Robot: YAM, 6 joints.
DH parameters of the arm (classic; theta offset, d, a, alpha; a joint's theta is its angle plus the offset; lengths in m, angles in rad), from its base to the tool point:
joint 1: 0 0.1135 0.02 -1.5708
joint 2: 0 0 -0.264 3.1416
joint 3: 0.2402 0 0.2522 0
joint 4: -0.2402 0 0.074 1.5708
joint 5: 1.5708 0 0 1.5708
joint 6: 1.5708 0.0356 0 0
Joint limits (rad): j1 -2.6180..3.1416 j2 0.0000..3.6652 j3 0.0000..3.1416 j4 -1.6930..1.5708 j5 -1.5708..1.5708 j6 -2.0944..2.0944
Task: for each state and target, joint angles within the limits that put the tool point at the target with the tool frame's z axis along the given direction. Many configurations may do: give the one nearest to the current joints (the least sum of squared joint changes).
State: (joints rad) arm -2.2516 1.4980 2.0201 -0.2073 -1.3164 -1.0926
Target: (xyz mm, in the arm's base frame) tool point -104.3 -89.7 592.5 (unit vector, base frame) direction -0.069 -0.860 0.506
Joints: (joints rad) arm -2.6159 1.0494 1.5982 0.2514 -0.7882 -1.0926
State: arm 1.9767 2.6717 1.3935 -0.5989 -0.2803 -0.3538
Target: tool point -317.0 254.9 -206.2 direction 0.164 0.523 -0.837
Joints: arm 2.5098 3.0904 1.6920 0.0354 0.5452 -0.3538
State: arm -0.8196 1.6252 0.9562 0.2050 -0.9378 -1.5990
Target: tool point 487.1 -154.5 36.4 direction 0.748 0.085 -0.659
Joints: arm -0.3296 2.5221 1.6178 0.1348 -0.3282 -1.5990
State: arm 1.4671 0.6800 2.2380 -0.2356 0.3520 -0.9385
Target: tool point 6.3 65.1 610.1 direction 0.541 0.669 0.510
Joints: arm 1.8749 0.9195 1.6956 0.0435 0.7986 -0.9385
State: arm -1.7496 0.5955 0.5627 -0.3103 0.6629 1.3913
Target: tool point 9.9 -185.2 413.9 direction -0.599 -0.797 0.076
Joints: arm -1.3742 0.8703 0.9842 -0.0001 0.8378 1.3913
